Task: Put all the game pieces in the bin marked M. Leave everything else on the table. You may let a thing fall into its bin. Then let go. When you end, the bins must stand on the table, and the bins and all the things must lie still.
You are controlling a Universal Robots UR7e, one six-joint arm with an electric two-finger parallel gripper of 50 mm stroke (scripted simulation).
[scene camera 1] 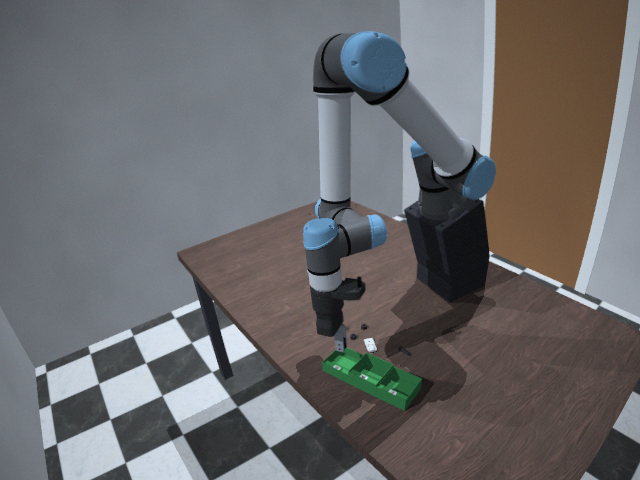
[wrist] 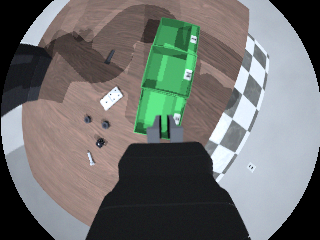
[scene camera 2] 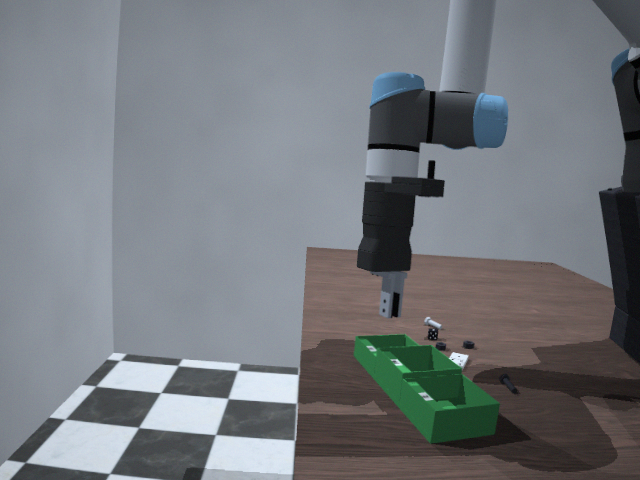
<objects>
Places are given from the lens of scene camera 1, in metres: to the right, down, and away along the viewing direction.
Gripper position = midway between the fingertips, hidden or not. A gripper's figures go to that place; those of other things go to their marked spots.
my gripper [scene camera 1: 341, 348]: 0.06, 0.28, 1.02
green bin [scene camera 1: 351, 367]: 0.08, 0.34, 1.05
</objects>
